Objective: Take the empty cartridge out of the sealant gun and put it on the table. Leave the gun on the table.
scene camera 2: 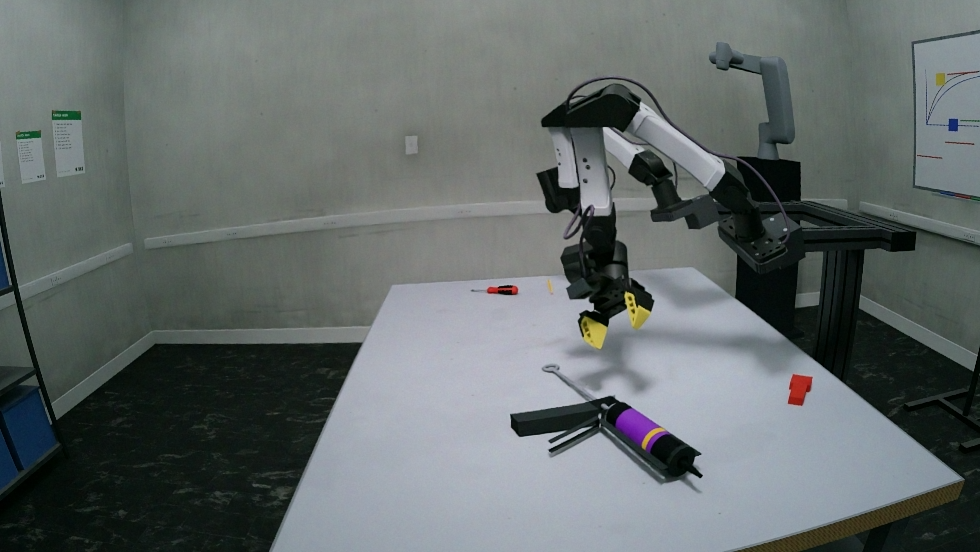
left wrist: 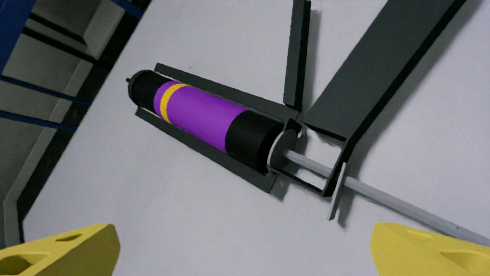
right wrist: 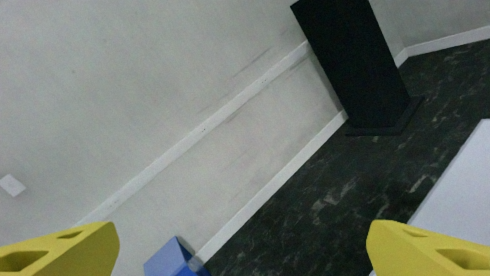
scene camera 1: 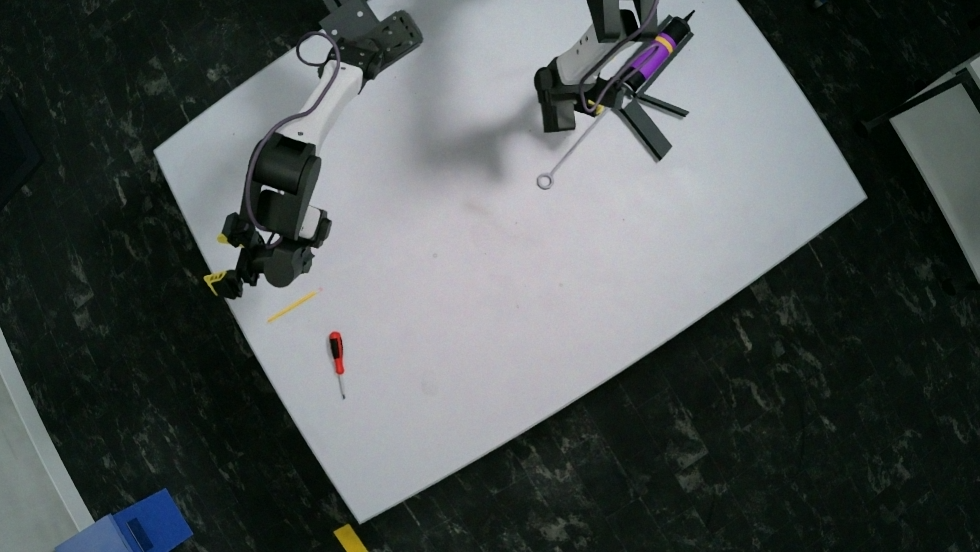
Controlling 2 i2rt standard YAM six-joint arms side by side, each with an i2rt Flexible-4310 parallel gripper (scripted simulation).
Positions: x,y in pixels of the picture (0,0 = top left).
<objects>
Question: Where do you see a sealant gun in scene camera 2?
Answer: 576,416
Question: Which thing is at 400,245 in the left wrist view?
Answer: My left gripper.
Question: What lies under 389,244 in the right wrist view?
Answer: My right gripper.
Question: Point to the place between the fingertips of my right gripper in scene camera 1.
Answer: At 211,259
</objects>
